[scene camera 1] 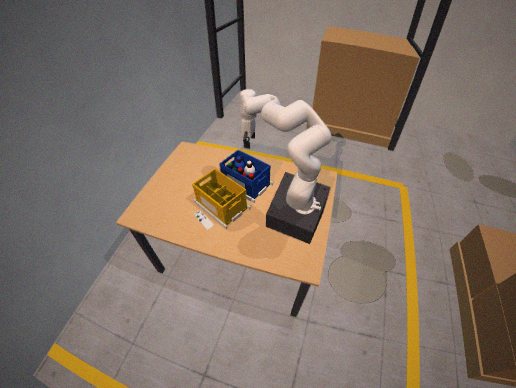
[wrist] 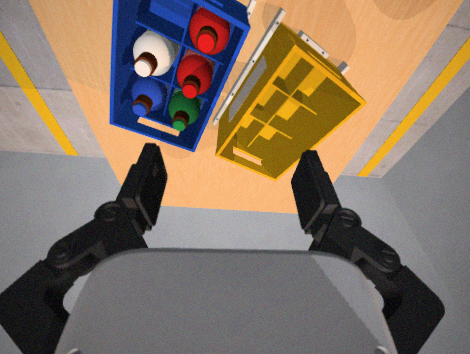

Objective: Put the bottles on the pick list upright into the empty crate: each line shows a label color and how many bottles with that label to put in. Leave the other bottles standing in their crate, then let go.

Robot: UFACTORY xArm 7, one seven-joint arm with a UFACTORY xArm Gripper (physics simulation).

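Frame: origin at the arm's base, x ahead, y left, z up, level; centimetres.
Seen in the pictures: gripper, fingertip midpoint: (scene camera 1: 249, 142) (wrist: 231, 162).
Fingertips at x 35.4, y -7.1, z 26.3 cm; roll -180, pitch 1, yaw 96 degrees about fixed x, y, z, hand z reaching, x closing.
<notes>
A point is followed by its place in that frame.
My gripper (scene camera 1: 247, 141) @(x 35.4, y -7.1, z 26.3 cm) (wrist: 231, 162) @(x 35.4, y -7.1, z 26.3 cm) is open and empty, high above the table and crates. The blue crate (scene camera 1: 262, 184) @(x 30.7, y -14.8, z -10.5 cm) (wrist: 118, 65) @(x 42.9, y -26.2, z -1.4 cm) holds upright bottles: a white bottle (scene camera 1: 249, 169) @(x 41.8, y -19.8, z -5.3 cm) (wrist: 154, 51) @(x 40.9, y -20.8, z -5.1 cm), a blue bottle (scene camera 1: 239, 162) @(x 50.2, y -22.5, z -4.1 cm) (wrist: 148, 95) @(x 49.7, y -23.0, z -4.8 cm), a green bottle (wrist: 185, 107) @(x 51.5, y -15.3, z -5.2 cm), a near red bottle (wrist: 194, 73) @(x 43.6, y -13.5, z -4.9 cm) and another red bottle (wrist: 210, 29) @(x 35.3, y -11.0, z -2.9 cm). One compartment pair end looks unfilled in the wrist view. The yellow crate (scene camera 1: 235, 213) @(x 37.8, y 11.4, z -13.1 cm) (wrist: 330, 114) @(x 46.7, y 16.6, z -4.2 cm) stands beside it with empty compartments. The pick list (scene camera 1: 204, 220) @(x 54.7, y 20.6, z -17.2 cm) lies by the yellow crate; its small marks are too blurred to read.
The wooden table (scene camera 1: 160, 200) @(x 91.1, y 17.7, z -17.4 cm) (wrist: 225, 195) @(x 100.0, y 0.2, z -17.4 cm) carries both crates. Pale rails edge the crates' bases. The arm's black base block (scene camera 1: 290, 227) @(x 3.7, y 12.1, z -8.7 cm) stands to their right in the scene view. A tall cardboard box (scene camera 1: 365, 90) and black rack posts stand behind the table.
</notes>
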